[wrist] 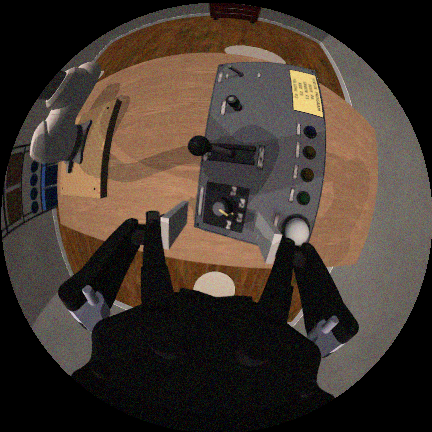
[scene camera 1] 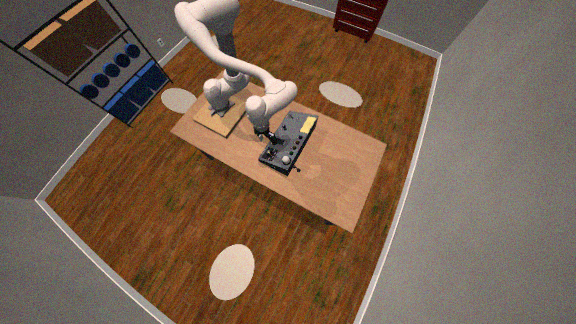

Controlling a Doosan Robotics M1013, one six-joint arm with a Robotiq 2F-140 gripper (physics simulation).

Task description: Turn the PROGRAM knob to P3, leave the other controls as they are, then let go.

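Frame: origin at the arm's base, x back, y right, z up, level; centimetres.
Seen in the pictures: gripper, fingertip midpoint: point(wrist: 221, 216) point(scene camera 1: 268, 142); arm's base at its link origin: point(wrist: 76, 142) point(scene camera 1: 221, 106).
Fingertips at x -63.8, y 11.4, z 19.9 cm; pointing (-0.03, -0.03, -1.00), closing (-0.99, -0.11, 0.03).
Observation:
Pixels of each thing's top centre, then the offset from my fingertips to it. "pt": a spot on its surface instead. Level surfaces: height alone.
- control panel at its surface level: dz -11.4 cm
- PROGRAM knob at its top centre: point(wrist: 218, 209) dz -11.2, dx +0.1, dy +1.9 cm
- P3 label at a spot on its surface: point(wrist: 240, 217) pt dz -13.0, dx -5.1, dy +2.8 cm
- lever with a black ball, top centre: point(wrist: 196, 143) dz -7.3, dx +6.6, dy -9.5 cm
- small black knob at its top centre: point(wrist: 232, 97) dz -10.2, dx +2.9, dy -22.0 cm
- white dome at a spot on its surface: point(wrist: 297, 230) point(scene camera 1: 284, 156) pt dz -4.0, dx -14.1, dy +0.3 cm
- yellow note at a spot on its surface: point(wrist: 306, 93) point(scene camera 1: 307, 126) pt dz -8.3, dx -12.7, dy -30.9 cm
The control panel point(scene camera 1: 293, 131) point(wrist: 275, 107) is a dark grey box on the table. The PROGRAM knob point(wrist: 220, 208) is round and dark, with a yellow pointer, on a black square plate near the panel's near left corner. In the wrist view the pointer slants to the lower right, roughly toward the P3 label point(wrist: 240, 217); the lettering is blurred. My gripper point(scene camera 1: 268, 137) point(wrist: 221, 216) is open, with nothing between the fingers. It hangs above the near part of the panel, its two pads apart on either side of the knob in the wrist view, not touching it.
A lever with a black ball point(wrist: 199, 145) stands up beyond the knob. A small black knob point(wrist: 233, 102) sits farther back. A white dome point(scene camera 1: 286, 159) point(wrist: 297, 230) is close to the right finger. Round coloured buttons line the right side, below a yellow note point(scene camera 1: 308, 124) point(wrist: 306, 93).

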